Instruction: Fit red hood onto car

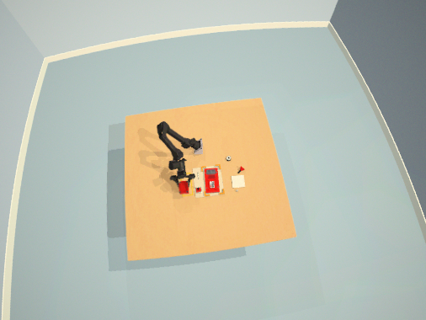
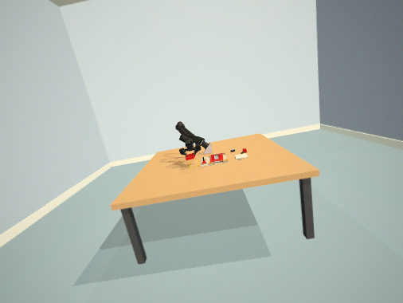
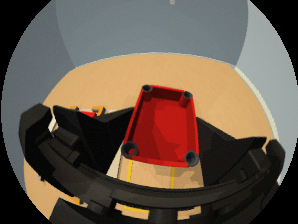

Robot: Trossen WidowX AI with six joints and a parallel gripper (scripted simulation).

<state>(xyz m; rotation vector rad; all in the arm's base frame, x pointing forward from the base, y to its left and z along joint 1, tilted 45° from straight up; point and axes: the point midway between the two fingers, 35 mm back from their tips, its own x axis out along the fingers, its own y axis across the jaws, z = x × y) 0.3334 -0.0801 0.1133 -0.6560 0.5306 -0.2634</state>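
The red hood lies 1 cm below my gripper tip and 1 cm behind it. Also, from my gripper tip: square plate (43 cm to the left, 8 cm below, 3 cm behind); then grey wheel (38 cm to the left, 24 cm behind, 8 cm below).
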